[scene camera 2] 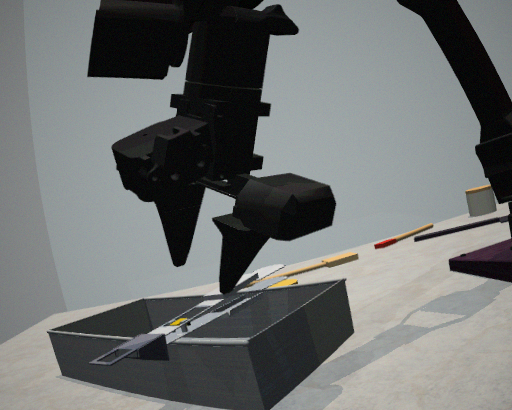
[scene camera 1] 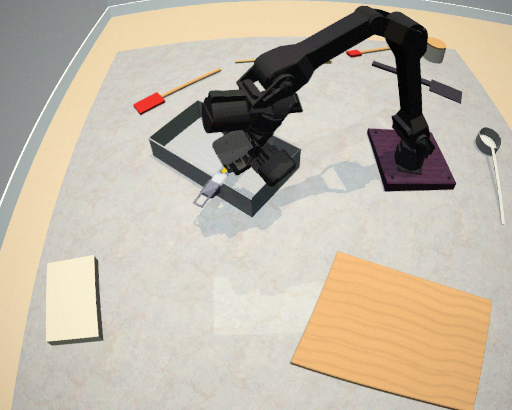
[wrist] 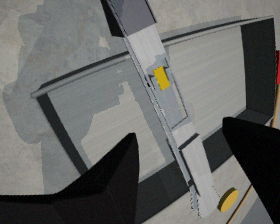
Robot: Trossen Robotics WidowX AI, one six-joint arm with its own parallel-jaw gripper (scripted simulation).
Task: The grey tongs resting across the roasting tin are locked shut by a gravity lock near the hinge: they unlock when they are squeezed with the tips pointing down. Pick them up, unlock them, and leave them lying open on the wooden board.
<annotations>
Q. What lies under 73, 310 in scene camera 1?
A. A cream block.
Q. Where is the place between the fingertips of my gripper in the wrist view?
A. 180, 132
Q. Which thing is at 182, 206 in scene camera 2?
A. My gripper.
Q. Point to a roasting tin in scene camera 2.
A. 268, 348
</annotations>
